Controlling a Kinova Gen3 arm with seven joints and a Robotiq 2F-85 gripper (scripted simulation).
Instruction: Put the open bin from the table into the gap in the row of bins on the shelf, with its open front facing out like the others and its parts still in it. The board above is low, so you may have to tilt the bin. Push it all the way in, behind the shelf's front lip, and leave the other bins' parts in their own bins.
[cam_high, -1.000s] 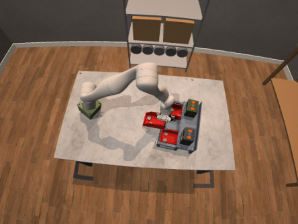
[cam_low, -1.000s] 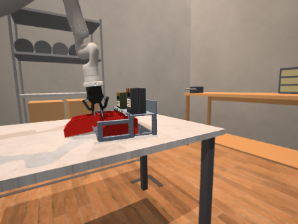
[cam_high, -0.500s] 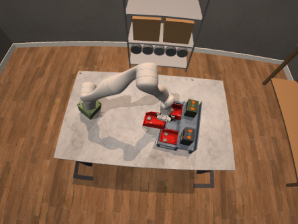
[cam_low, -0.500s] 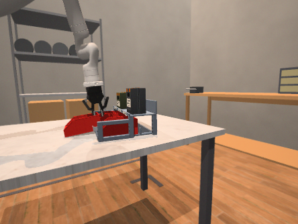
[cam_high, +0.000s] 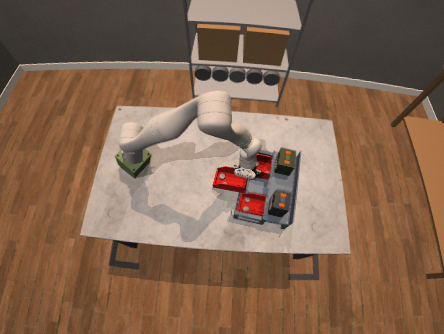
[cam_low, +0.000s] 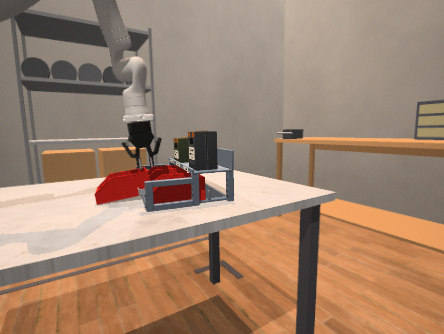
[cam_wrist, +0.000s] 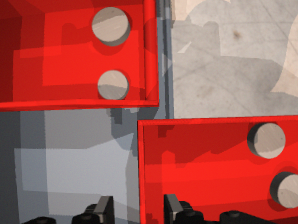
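My hand is 10 cm past the grey round part, 3 cm to the left of it and 10 cm above it. Also, from my hand: black tool case: 16 cm ahead, 13 cm to the right, 5 cm above; grey shelf: 10 cm ahead, 1 cm to the right, 5 cm below.
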